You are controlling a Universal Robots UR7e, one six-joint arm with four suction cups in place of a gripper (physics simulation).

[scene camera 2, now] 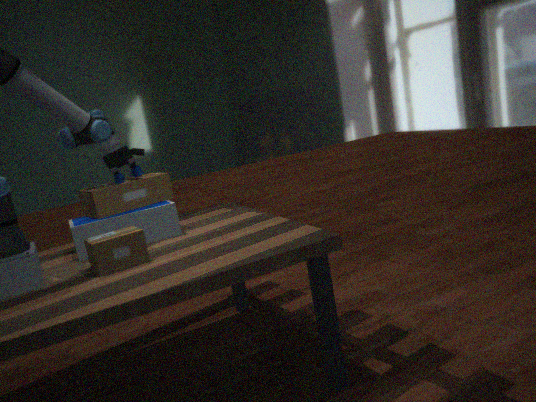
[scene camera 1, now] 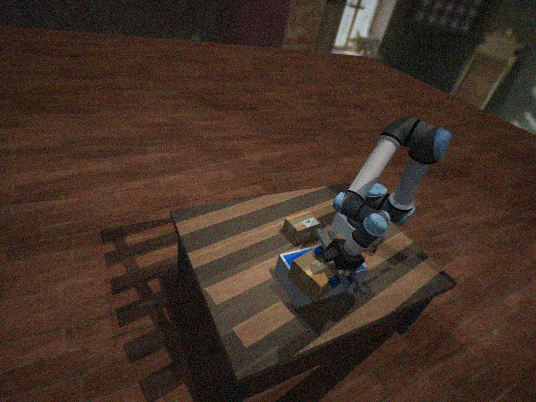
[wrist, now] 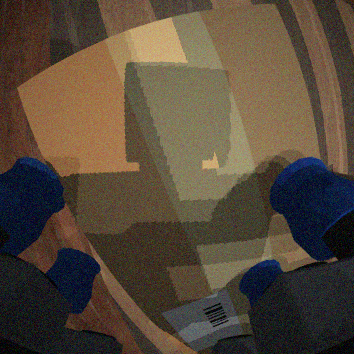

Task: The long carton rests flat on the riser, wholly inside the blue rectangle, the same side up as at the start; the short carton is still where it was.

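Places are measured from the arm's base along level axes (x ahead, y left, z up), in centimetres.
Pixels of known places: end effector, tool point: [scene camera 1: 330, 268] [wrist: 166, 238]; arm's base, origin of the base link: [scene camera 2: 2, 253].
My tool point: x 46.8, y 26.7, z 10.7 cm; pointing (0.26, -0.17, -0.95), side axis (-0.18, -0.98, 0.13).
Note:
For each thing: its top centre in the pictures, then the offset to it from my tool point. Level surfaces: height alone.
- long brown carton, middle of its top: [wrist: 240, 268] [scene camera 2: 124, 181] [scene camera 1: 331, 257] dy -4.3, dx -3.4, dz +0.5 cm
- short carton, middle of its top: [scene camera 2: 113, 234] [scene camera 1: 303, 220] dy -38.1, dx -16.4, dz -11.5 cm
- striped wooden table, its level: dz -21.5 cm
The long brown carton [scene camera 1: 302, 265] [scene camera 2: 110, 201] [wrist: 280, 75] lies flat on the grey riser [scene camera 1: 285, 276] [scene camera 2: 162, 223], with its barcode label at the bottom of the wrist view. A strip of the blue rectangle [scene camera 1: 295, 256] [scene camera 2: 82, 220] shows beside it; whether the carton lies wholly inside is hidden. The short carton [scene camera 1: 300, 229] [scene camera 2: 117, 253] stands on the table beside the riser. My gripper [scene camera 1: 327, 267] [scene camera 2: 127, 174] [wrist: 167, 240] is open, suction off, with its blue cups close over the long carton's top. Whether any cup touches it I cannot tell.
The striped wooden table [scene camera 1: 212, 250] [scene camera 2: 235, 235] carries the riser, the short carton and the arm's base. The table's edge runs beyond the riser. The arm [scene camera 1: 372, 167] [scene camera 2: 55, 100] reaches in over the riser from the base side.

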